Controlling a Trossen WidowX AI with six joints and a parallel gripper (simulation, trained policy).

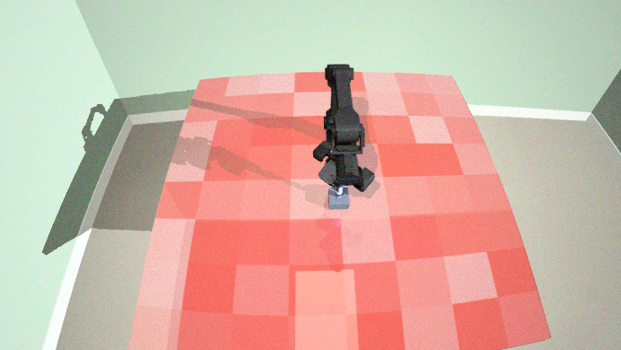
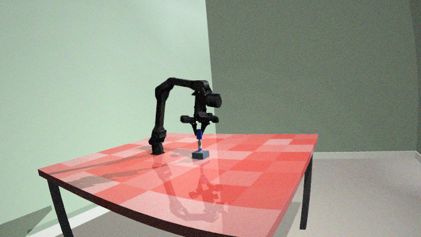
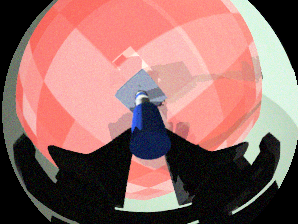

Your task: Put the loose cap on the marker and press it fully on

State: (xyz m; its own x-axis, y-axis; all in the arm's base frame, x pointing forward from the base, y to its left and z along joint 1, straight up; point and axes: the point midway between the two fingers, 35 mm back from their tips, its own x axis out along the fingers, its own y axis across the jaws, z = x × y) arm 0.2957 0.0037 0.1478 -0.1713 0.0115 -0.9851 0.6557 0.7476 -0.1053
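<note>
My gripper tip is now 10 cm above the holder block, 1 cm to the left of it and 1 cm short of it. From my gripper tip the other things lie so: blue cap 1 cm to the right, 1 cm ahead, 1 cm above.
</note>
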